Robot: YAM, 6 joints.
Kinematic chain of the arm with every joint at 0, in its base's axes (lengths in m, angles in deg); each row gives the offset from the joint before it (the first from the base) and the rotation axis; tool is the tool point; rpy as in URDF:
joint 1: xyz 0 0 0.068 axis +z
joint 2: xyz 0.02 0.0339 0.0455 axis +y
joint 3: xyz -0.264 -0.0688 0 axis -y
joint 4: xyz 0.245 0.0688 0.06 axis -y
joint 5: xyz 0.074 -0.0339 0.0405 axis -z
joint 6: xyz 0.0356 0 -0.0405 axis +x
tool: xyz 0 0 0 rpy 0 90 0
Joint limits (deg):
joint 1: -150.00..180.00
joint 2: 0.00..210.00
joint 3: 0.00..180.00
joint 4: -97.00..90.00
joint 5: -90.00..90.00
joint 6: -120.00..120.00
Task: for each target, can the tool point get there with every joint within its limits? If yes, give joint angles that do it. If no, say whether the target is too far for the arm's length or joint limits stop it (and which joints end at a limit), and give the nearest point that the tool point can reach.
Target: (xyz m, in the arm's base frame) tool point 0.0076 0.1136 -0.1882
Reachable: yes | joints 82.80 179.41 36.69 46.54 -10.87 -16.07
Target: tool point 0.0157 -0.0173 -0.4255
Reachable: no: joint limits stop it (at a limit: joint 2) | nearest point 0.0493 -0.0544 -0.3351 | short by 0.103 m
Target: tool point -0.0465 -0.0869 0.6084
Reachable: yes | joints -108.89 76.14 144.36 -74.30 26.42 -76.65
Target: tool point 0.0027 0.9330 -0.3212
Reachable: no: too far | nearest point 0.0017 0.5851 -0.1555 | short by 0.385 m
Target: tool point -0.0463 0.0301 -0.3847
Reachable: no: joint limits stop it (at a limit: joint 2) | nearest point -0.0668 0.0434 -0.3385 | short by 0.052 m
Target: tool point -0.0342 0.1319 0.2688
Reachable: yes | joints 116.45 28.32 22.31 3.66 52.08 41.48
